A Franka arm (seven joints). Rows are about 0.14 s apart.
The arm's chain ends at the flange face. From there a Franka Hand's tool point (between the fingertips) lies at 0.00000 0.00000 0.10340 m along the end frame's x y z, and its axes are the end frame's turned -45 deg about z.
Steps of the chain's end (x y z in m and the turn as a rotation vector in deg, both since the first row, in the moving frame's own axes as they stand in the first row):
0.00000 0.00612 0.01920 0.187 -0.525 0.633
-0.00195 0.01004 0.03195 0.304 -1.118 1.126
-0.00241 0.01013 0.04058 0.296 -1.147 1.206
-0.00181 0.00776 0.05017 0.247 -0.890 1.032
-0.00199 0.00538 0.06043 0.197 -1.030 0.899
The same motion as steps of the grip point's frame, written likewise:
-0.00475 0.00342 0.01920 0.503 -0.239 0.633
-0.00950 0.00390 0.03193 1.006 -0.576 1.126
-0.00993 0.00361 0.04056 1.020 -0.602 1.206
-0.00757 0.00275 0.05016 0.804 -0.455 1.032
-0.00626 0.00082 0.06041 0.868 -0.589 0.899

